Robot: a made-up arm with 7 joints.
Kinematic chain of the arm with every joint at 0, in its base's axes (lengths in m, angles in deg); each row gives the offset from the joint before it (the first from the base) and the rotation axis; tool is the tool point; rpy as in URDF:
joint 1: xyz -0.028 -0.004 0.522 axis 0 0.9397 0.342
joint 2: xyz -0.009 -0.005 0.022 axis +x
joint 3: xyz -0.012 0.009 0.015 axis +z
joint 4: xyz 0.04 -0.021 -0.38 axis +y
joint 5: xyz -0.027 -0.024 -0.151 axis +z
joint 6: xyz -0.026 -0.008 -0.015 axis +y
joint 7: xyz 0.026 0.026 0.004 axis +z
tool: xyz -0.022 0.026 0.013 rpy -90 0 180
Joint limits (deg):
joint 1: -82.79..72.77
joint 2: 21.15..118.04
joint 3: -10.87..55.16
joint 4: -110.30..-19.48
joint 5: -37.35..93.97
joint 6: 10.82..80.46
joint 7: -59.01..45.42
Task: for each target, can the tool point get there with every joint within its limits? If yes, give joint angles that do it. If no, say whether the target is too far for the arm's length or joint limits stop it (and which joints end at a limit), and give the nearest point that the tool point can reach.
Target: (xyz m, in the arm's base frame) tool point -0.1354 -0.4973 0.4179
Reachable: no: joint limits stop it (at a limit: joint 1, joint 2, joint 3, joint 4, joint 5, joint 6, joint 7) | nearest point -0.3028 -0.0068 0.2571 | short by 0.543 m
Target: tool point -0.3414 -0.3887 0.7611
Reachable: no: joint limits stop it (at a limit: joint 1, joint 2, joint 3, joint 4, joint 5, joint 6) | nearest point -0.5127 -0.0047 0.3680 | short by 0.576 m
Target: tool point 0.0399 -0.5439 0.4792
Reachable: no: joint limits stop it (at a limit: joint 1, joint 2, joint 3, joint 4, joint 5, joint 6, joint 7) | nearest point 0.3248 -0.1299 0.5953 | short by 0.516 m
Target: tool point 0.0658 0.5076 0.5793
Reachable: yes | joints -3.36 86.02 42.14 -50.15 50.94 56.56 11.22
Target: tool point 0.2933 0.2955 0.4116
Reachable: yes | joints -33.99 48.37 12.31 -70.22 -24.71 57.85 29.10
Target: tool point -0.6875 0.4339 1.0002
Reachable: no: too far | nearest point -0.2862 0.3529 0.8082 | short by 0.452 m
